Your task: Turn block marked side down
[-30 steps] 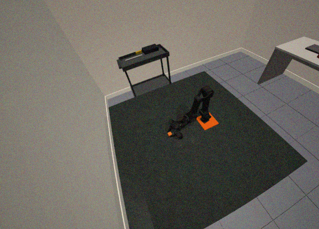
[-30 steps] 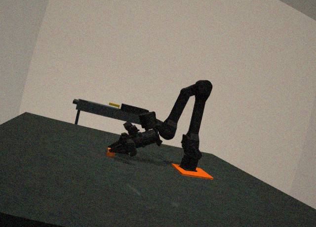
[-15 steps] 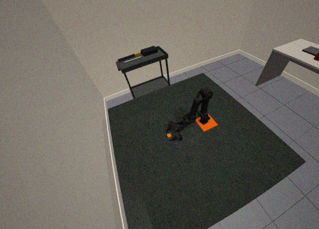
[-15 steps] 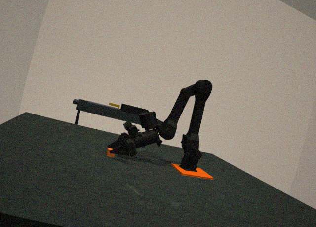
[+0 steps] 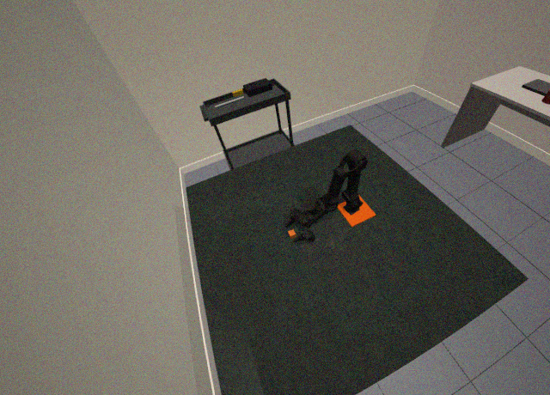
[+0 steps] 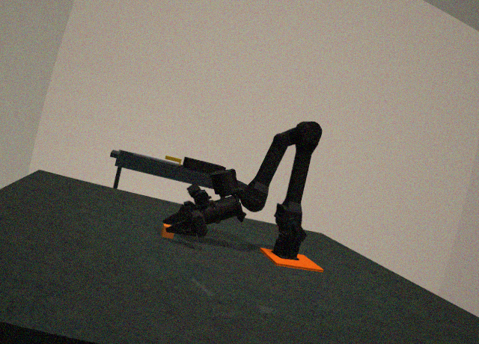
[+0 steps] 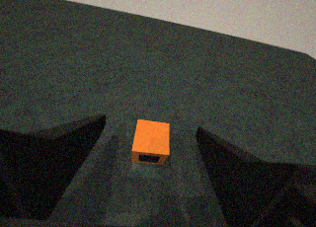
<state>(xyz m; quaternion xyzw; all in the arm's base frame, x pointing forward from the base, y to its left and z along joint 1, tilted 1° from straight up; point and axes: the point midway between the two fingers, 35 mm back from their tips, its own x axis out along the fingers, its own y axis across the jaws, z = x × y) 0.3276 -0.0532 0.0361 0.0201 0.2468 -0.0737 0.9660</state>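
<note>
The orange block lies 20 mm behind my gripper tip and 10 mm below it.
</note>
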